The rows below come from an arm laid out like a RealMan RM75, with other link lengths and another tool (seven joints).
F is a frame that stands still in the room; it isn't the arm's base.
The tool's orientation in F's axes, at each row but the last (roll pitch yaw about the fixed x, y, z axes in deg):
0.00, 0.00, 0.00
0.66, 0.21, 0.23
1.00, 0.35, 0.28
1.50, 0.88, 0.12
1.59, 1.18, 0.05
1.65, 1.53, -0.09
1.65, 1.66, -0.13
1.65, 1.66, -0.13
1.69, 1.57, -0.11
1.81, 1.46, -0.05
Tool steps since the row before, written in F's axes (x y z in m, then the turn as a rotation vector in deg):
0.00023, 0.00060, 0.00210, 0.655, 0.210, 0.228
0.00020, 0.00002, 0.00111, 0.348, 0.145, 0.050
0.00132, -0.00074, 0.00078, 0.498, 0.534, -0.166
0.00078, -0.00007, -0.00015, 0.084, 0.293, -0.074
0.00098, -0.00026, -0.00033, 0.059, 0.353, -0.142
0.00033, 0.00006, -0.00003, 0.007, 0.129, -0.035
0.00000, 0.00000, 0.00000, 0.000, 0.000, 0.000
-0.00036, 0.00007, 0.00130, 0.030, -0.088, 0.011
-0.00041, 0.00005, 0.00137, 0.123, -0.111, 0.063
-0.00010, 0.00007, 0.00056, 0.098, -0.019, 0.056
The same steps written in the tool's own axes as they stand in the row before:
0.00023, 0.00060, 0.00210, 0.655, 0.210, 0.228
0.00020, 0.00003, 0.00111, 0.348, 0.144, 0.050
0.00131, -0.00073, 0.00080, 0.502, 0.529, -0.172
0.00078, -0.00008, -0.00014, 0.086, 0.291, -0.080
0.00099, -0.00027, -0.00030, 0.062, 0.349, -0.150
0.00033, 0.00006, -0.00002, 0.008, 0.128, -0.039
0.00000, 0.00000, 0.00000, 0.000, 0.000, 0.000
-0.00040, 0.00011, 0.00129, 0.030, -0.088, 0.014
-0.00045, 0.00009, 0.00136, 0.121, -0.109, 0.070
-0.00011, 0.00009, 0.00055, 0.097, -0.017, 0.059

